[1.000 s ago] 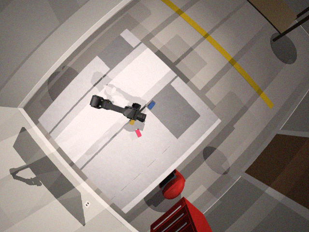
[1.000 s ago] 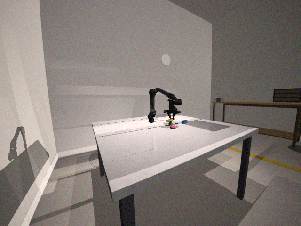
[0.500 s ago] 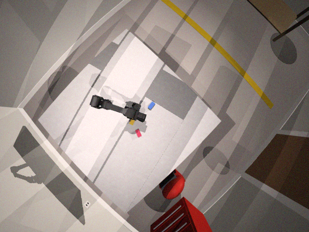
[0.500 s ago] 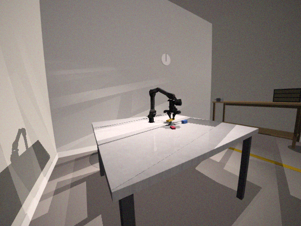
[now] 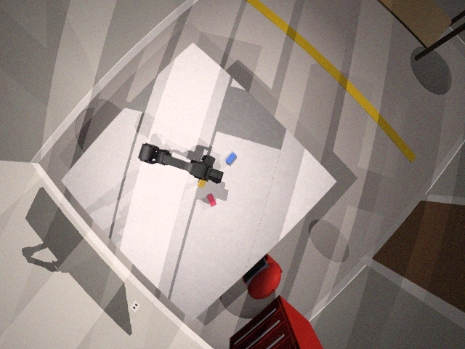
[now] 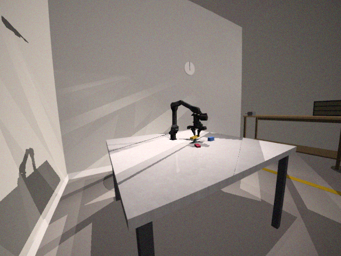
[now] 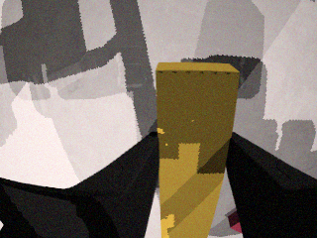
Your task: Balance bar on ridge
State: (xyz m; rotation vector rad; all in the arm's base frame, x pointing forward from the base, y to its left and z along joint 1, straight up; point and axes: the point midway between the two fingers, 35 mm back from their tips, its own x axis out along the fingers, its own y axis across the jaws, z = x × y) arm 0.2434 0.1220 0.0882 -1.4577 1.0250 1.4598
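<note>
My gripper tip is now 10 mm short of the yellow bar and 30 mm to the left of it. Also, from my gripper tip: pink block 130 mm ahead, 100 mm to the right, 50 mm below; then blue block 40 mm ahead, 160 mm to the left, 40 mm below.
</note>
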